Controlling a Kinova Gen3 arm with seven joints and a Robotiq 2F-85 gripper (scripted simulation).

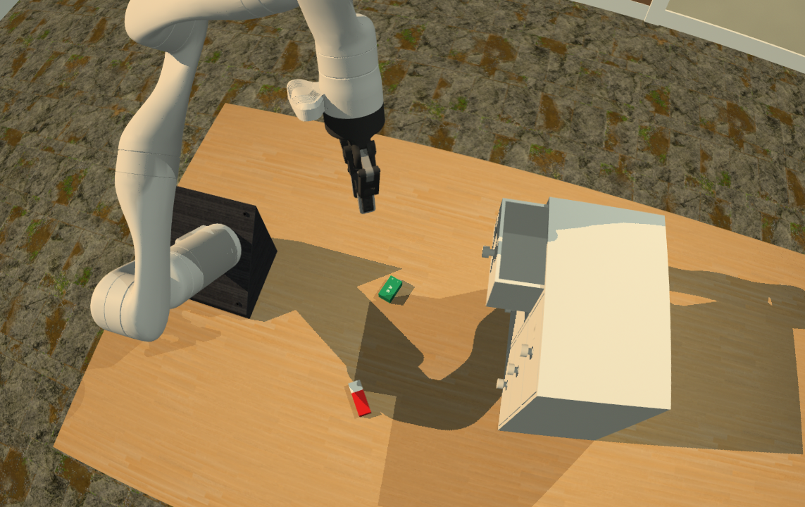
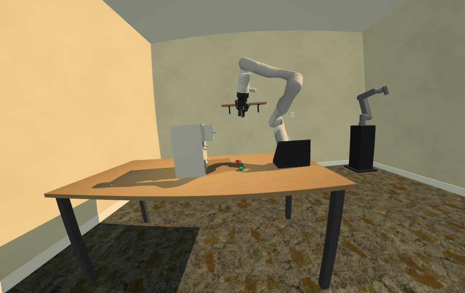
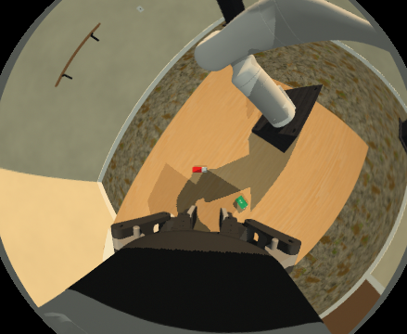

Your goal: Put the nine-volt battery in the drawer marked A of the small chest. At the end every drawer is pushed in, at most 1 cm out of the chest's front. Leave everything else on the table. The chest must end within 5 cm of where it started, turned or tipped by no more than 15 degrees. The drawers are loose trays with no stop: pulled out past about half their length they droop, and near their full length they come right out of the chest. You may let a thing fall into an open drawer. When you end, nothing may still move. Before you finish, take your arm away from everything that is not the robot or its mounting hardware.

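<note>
Now: the green nine-volt battery 37 cm below my hand, 3 cm to the left of it and 2 cm ahead of it. The rest, counted from my hand: drawer: 28 cm ahead, 13 cm below, 4 cm to the left.
</note>
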